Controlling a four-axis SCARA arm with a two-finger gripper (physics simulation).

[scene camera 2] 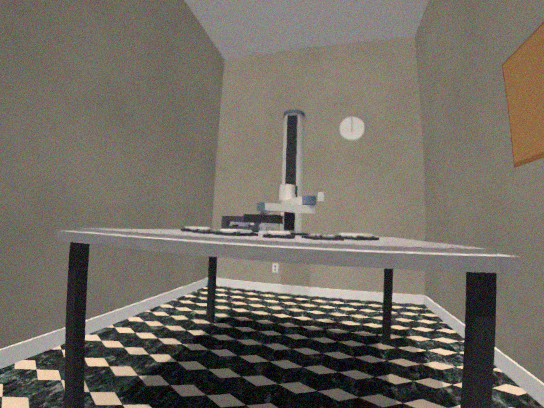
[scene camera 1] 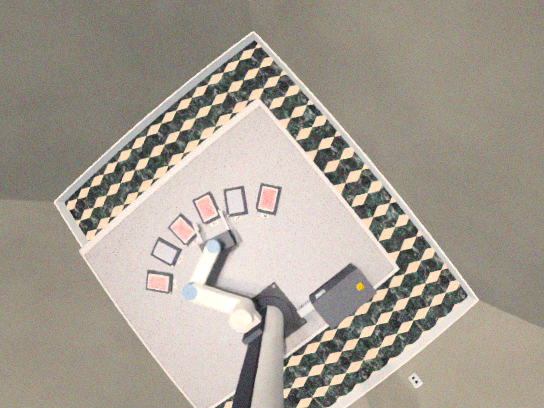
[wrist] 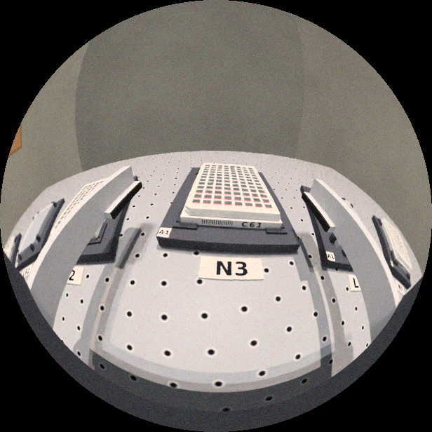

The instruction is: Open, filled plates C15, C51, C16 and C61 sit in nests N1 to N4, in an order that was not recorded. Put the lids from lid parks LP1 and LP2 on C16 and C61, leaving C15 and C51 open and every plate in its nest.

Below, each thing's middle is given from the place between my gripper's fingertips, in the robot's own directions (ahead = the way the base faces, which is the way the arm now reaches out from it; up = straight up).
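Positions relative to my hand: nest N3 (wrist: 228,239), 5 cm ahead, 2 cm to the right, 4 cm below; lid park LP1 (wrist: 341,261), 3 cm behind, 17 cm to the right, 4 cm below; dark grey box (scene camera 1: 341,298), 79 cm behind, 31 cm to the right, 1 cm above. Going by their middles, of the things named here the nest N3 is the nearest to my hand and the dark grey box the farthest from it.
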